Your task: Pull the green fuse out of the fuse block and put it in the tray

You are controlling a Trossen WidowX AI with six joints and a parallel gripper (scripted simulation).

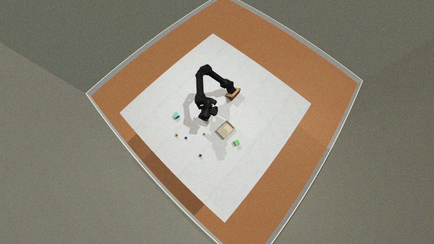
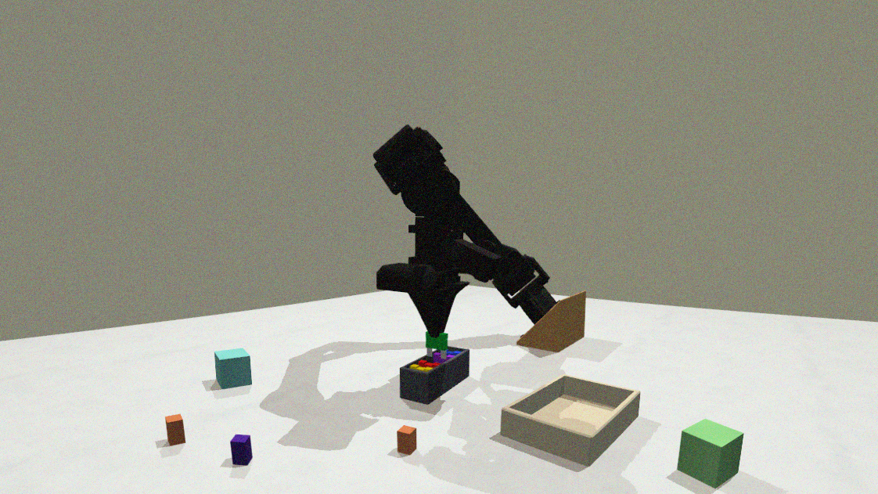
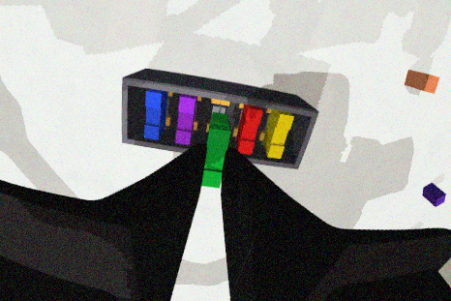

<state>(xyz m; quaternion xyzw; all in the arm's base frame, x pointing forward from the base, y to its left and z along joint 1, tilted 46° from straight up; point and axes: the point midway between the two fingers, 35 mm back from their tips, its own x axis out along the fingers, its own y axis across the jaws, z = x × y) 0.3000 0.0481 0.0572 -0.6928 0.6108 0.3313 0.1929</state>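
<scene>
Now: gripper tip 5 cm above the purple fuse and 2 cm past it. The rest, counted from my gripper tip: blue fuse (5 cm below, 4 cm behind, 1 cm to the right); then green fuse (1 cm below); then red fuse (5 cm below, 2 cm ahead).
</scene>
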